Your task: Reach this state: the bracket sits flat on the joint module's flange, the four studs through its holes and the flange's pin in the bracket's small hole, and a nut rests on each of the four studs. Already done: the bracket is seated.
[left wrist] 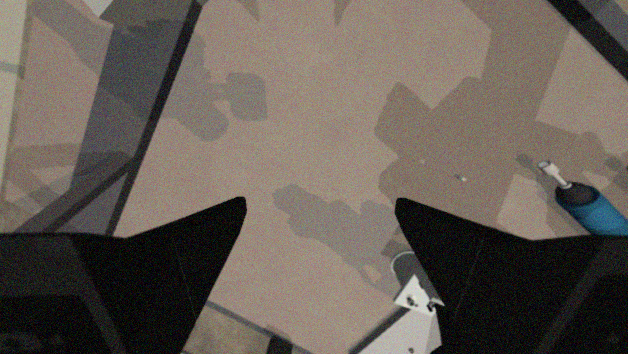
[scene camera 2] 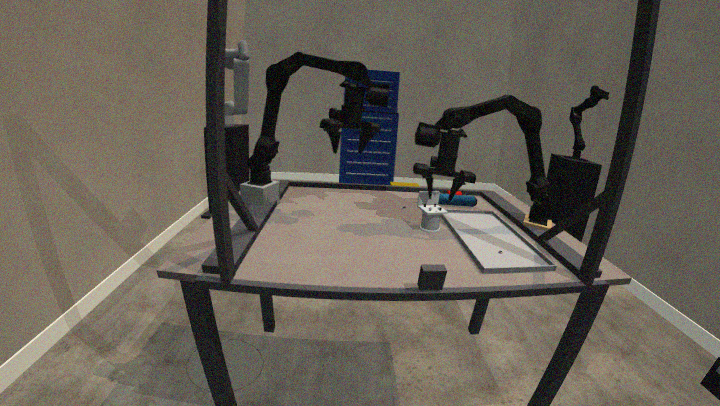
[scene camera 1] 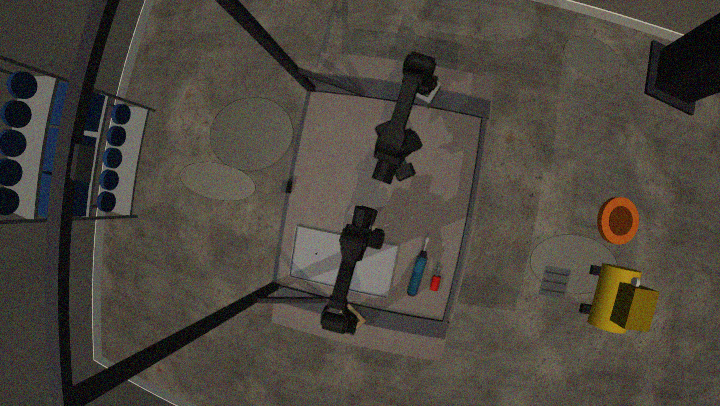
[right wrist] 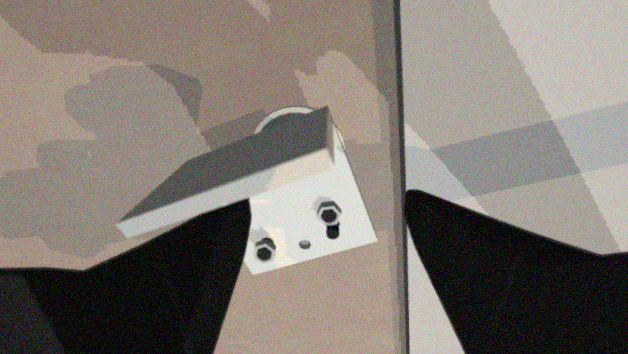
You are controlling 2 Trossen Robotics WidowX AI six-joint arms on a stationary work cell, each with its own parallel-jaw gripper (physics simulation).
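Observation:
The white bracket sits on the joint module. In the right wrist view, hex nuts sit on two studs, and the pin shows in the small hole between them; the upright plate and a finger hide the rest. One loose nut lies on the tray, and a tiny nut-like part lies on the table. My right gripper is partly open and empty, above the bracket. My left gripper is wide open, empty, high above the table.
The white tray lies beside the module. A blue-handled tool and a red-handled tool lie past the tray. A dark block stands at the table's near edge in scene camera 2.

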